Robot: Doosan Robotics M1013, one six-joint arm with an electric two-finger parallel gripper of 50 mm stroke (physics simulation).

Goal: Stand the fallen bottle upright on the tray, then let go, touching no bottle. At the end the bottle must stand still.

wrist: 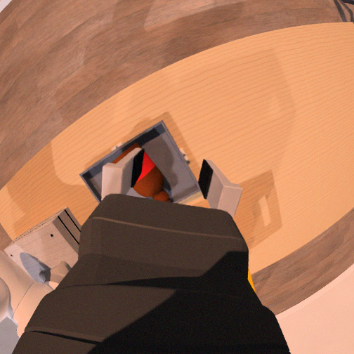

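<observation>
A brown bottle (pixel 149 186) with a red band lies on its side in the grey, low-walled tray (pixel 172 162), left of the middle of the wrist view. Its narrow end points to the lower right, and a brown part shows at the upper left beyond the left finger. My gripper (pixel 171 165) is open and empty, high above the tray. The left finger covers part of the bottle; the right finger appears just past the tray's right wall. The tray's near part is hidden behind the gripper body.
The tray stands on a light wooden table (pixel 240 95) with a curved edge. A pale wooden block (pixel 42 235) with dark slots is at the lower left, beside white robot parts (pixel 25 290). A bit of a yellow thing (pixel 251 282) shows beside the gripper body at the lower right.
</observation>
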